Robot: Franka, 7 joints.
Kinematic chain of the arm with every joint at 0, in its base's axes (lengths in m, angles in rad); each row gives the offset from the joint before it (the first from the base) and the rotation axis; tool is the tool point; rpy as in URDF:
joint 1: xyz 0 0 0.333 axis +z
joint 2: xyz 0 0 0 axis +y
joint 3: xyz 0 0 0.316 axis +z
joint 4: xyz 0.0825 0 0 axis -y
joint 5: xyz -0.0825 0 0.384 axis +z
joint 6: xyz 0 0 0 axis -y
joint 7: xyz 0.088 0 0 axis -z
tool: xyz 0 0 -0.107 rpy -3.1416 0 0
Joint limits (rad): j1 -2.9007..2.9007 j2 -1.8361..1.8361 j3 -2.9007..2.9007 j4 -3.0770..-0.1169 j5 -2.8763..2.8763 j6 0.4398..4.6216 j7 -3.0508..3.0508
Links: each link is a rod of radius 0.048 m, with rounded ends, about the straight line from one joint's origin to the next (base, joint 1, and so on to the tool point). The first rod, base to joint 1, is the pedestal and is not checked.
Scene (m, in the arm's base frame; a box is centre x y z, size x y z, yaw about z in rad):
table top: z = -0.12
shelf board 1: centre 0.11 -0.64 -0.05 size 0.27 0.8 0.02 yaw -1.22
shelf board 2: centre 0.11 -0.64 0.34 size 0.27 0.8 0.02 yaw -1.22
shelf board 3: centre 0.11 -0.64 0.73 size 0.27 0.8 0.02 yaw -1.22
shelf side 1: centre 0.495 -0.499 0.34 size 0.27 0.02 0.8 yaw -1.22
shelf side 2: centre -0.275 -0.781 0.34 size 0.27 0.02 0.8 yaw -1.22
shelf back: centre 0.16 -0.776 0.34 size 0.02 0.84 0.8 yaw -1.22
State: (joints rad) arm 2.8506 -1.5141 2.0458 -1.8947 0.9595 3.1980 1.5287
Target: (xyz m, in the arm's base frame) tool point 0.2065 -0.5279 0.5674
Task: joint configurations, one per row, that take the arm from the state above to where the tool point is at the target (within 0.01 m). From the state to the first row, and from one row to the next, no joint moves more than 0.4 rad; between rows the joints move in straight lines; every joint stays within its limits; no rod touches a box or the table.
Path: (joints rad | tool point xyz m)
1: 2.6836 -1.4417 2.0364 -2.0915 1.2463 2.8666 1.2327 | -0.0811 -0.5598 0.1426
2: 2.5166 -1.3692 2.0271 -2.2884 1.5330 2.5352 0.9366 | -0.2172 -0.4365 0.1210
3: 2.3496 -1.2968 2.0177 -2.4852 1.8198 2.2037 0.6406 | -0.2740 -0.3063 0.0978
4: 2.1825 -1.2244 2.0084 -2.6821 2.1066 1.8723 0.3446 | -0.2800 -0.2038 0.0862
5: 1.8264 -0.9933 1.8620 -2.5293 2.2776 1.8664 0.1084 | -0.4035 -0.2000 0.1622
6: 1.4703 -0.7623 1.7157 -2.3766 2.4486 1.8604 -0.1277 | -0.5280 -0.0758 0.2857
7: 1.7564 -0.9770 1.5460 -2.2418 2.0882 1.8114 0.2036 | -0.5171 -0.2189 0.3433
8: 2.0425 -1.1918 1.3763 -2.1071 1.7279 1.7624 0.5348 | -0.4400 -0.3699 0.4077
9: 2.3286 -1.4066 1.2066 -1.9723 1.3676 1.7133 0.8661 | -0.2878 -0.4978 0.4739
10: 2.6146 -1.6213 1.0369 -1.8375 1.0072 1.6643 1.1974 | -0.0642 -0.5643 0.5326
11: 2.9007 -1.8361 0.8672 -1.7028 0.6469 1.6153 1.5287 | 0.2065 -0.5279 0.5674

